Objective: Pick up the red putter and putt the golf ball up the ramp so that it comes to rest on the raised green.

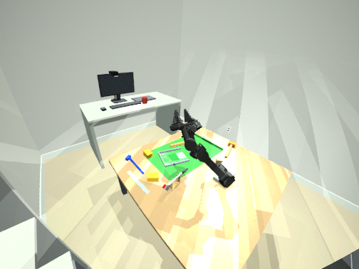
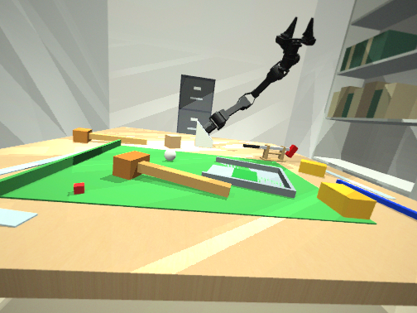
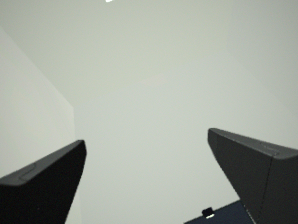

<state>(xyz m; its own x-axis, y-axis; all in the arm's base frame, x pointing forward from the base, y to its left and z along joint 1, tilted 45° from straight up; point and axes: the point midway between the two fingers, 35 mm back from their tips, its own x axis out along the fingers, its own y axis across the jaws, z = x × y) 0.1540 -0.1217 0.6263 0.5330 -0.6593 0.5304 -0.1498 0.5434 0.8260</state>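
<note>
My gripper tip is now 610 mm above the wooden block, 530 mm to the left of it and 50 mm past it. Round my gripper tip: green mat: 640 mm below, 400 mm to the right, 290 mm ahead; then blue tool: 630 mm below, 450 mm ahead, 90 mm to the left; then wooden frame: 610 mm below, 40 mm ahead, 30 mm to the right.
</note>
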